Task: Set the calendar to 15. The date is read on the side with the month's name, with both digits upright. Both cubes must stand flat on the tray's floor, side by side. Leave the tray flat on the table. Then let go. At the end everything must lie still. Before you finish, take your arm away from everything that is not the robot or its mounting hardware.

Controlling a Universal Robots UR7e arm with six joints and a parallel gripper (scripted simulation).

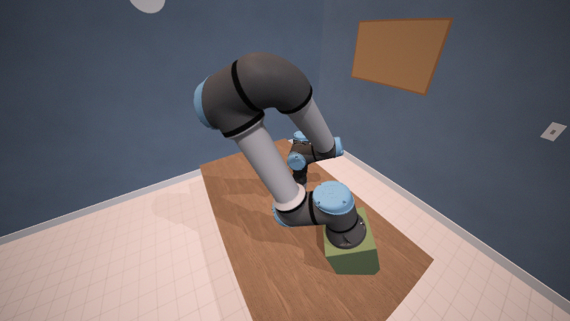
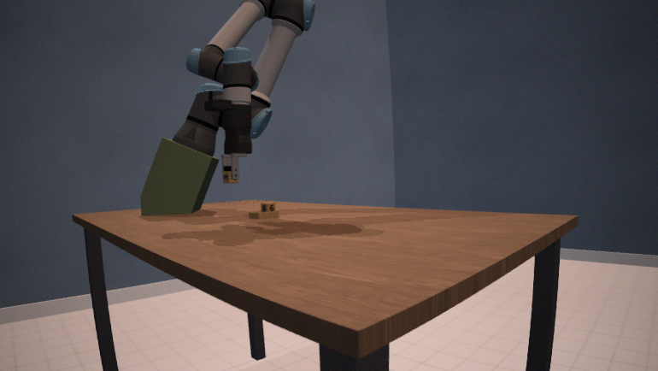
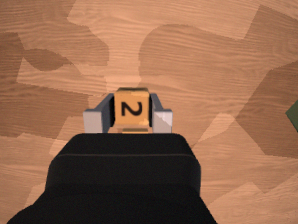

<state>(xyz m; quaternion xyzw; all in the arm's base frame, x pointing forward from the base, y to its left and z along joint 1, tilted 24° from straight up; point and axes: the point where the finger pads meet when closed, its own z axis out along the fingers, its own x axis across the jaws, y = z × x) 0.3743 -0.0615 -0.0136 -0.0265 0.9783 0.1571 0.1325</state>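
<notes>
Right now my hand is 1 cm past the wooden tray, 11 cm to the right of it and 12 cm above it. From my hand the other things lie so: wooden cube 1 cm below.
</notes>
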